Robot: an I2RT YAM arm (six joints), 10 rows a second.
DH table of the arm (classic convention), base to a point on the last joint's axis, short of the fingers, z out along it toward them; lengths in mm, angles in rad. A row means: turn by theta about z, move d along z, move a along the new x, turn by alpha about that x. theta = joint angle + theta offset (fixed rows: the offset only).
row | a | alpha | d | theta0
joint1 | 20 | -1.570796 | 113.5 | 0
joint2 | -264 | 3.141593 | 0 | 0
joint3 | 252.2 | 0 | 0 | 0.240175
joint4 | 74 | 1.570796 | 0 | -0.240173
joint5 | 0 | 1.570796 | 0 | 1.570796
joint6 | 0 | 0 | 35.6 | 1.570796
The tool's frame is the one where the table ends.
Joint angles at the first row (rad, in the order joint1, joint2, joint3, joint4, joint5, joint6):
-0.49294, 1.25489, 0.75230, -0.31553, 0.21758, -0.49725
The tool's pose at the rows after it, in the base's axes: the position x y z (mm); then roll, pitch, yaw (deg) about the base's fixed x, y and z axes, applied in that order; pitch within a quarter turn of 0, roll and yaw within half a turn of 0:
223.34 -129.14 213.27 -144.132 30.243 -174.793
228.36 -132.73 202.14 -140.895 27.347 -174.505
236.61 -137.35 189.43 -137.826 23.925 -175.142
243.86 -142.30 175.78 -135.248 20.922 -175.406
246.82 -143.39 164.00 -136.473 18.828 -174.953
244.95 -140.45 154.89 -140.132 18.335 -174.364
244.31 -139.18 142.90 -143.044 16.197 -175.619
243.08 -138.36 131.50 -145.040 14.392 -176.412
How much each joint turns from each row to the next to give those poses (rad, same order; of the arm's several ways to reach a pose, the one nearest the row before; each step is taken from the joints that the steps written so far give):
0.00563, 0.01696, -0.01773, 0.03948, 0.05334, -0.01484
0.00583, 0.04744, -0.01360, 0.05423, 0.06954, -0.02817
0.00902, 0.07056, 0.00078, 0.05231, 0.08294, -0.01862
0.00329, 0.07035, -0.00188, 0.06083, 0.06367, -0.02575
0.00040, 0.04498, -0.00233, 0.01225, -0.00797, -0.01424
-0.00001, 0.01393, -0.01373, -0.01416, -0.05560, 0.00524
0.00151, 0.03778, -0.00118, -0.02685, -0.01287, 0.02100
-0.00037, 0.03476, -0.00724, -0.00670, -0.00859, 0.01128

